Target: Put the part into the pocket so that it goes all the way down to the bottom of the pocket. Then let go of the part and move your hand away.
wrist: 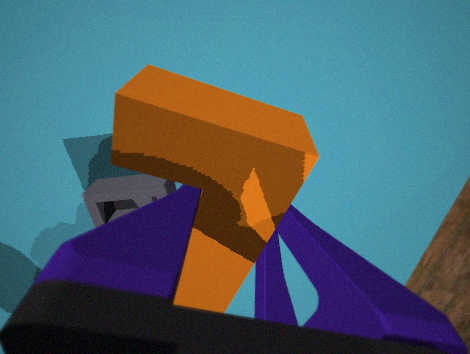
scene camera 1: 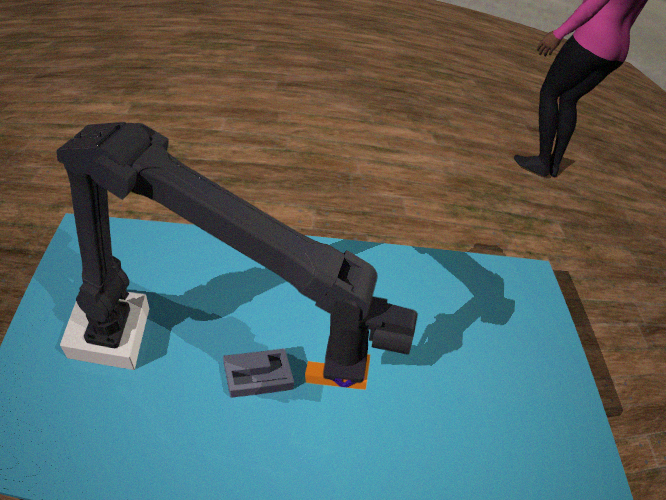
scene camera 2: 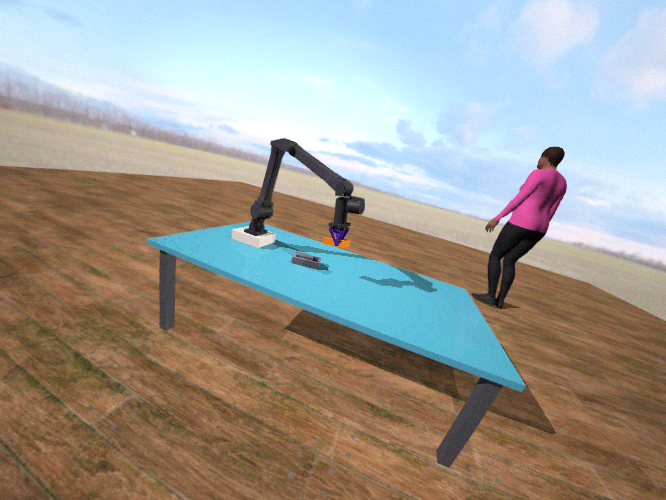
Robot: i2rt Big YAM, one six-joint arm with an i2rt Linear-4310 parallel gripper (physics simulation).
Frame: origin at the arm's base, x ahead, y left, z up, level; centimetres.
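Seen in the pictures: gripper, between the fingertips: (wrist: 232, 192) (scene camera 1: 344, 378) (scene camera 2: 337, 244); arm's base, origin of its link: (scene camera 1: 108, 324) (scene camera 2: 256, 232).
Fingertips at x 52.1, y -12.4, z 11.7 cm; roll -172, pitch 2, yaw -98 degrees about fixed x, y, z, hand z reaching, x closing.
Offsets run from my fingertips to a thing's top centre. Level surfaces: height alone.
The orange L-shaped part {dy +1.7, dx -1.3, dz +3.2 cm} (scene camera 1: 315, 372) (scene camera 2: 345, 243) (wrist: 200, 130) is held in the air. My gripper (scene camera 1: 344, 382) (scene camera 2: 337, 244) (wrist: 232, 192) is shut on it, with the purple fingers on both sides of its narrower leg. The wide end sticks out past the fingertips in the wrist view. The grey block with the pocket {dy +8.2, dx -16.2, dz -13.7 cm} (scene camera 1: 242, 361) (scene camera 2: 305, 263) (wrist: 135, 186) lies on the table, left of the gripper in scene camera 1 and apart from the part. In the wrist view the left finger hides much of the block. The pocket's floor is partly hidden.
The blue table {dz -17.4 cm} (scene camera 1: 430, 446) (scene camera 2: 387, 322) bears the arm's white base block (scene camera 1: 99, 352) (scene camera 2: 250, 238) at its left side. The arm's shadows fall across the table. A person in a pink top (scene camera 1: 605, 32) (scene camera 2: 540, 199) stands on the wooden floor beyond the table.
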